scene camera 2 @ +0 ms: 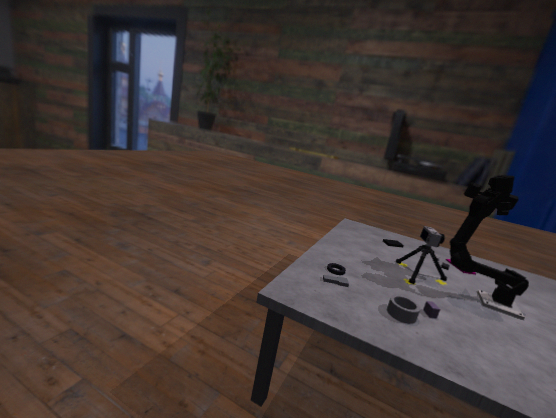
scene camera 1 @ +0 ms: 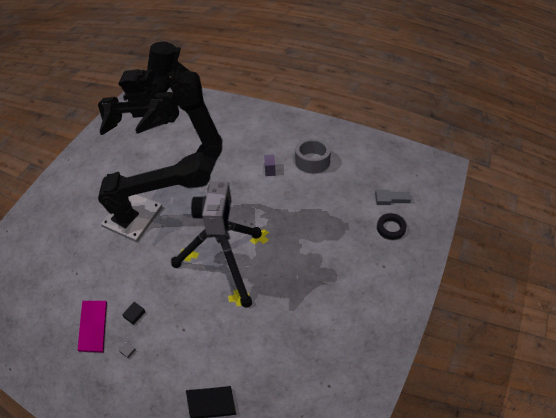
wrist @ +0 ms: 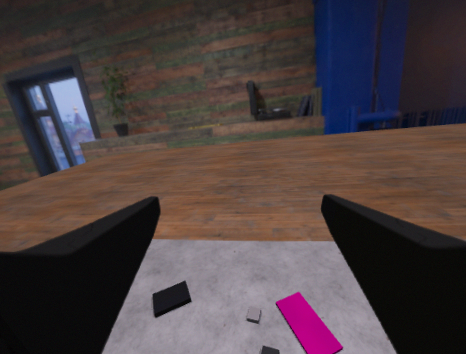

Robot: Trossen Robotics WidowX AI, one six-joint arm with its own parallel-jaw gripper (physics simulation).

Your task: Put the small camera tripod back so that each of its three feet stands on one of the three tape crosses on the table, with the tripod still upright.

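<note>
The small tripod stands upright on the table, with a grey camera on top. One foot is at the upper-left edge of a yellow tape cross. Another foot is at the right edge of the near cross. The left foot is beside its cross, off to the lower left. My gripper is open and empty, raised high beyond the tripod in the first scene view. The tripod does not show in the wrist view.
A magenta slab, a black block, a small grey block and a black slab lie nearby. A purple block, grey ring, grey bar and black ring lie elsewhere.
</note>
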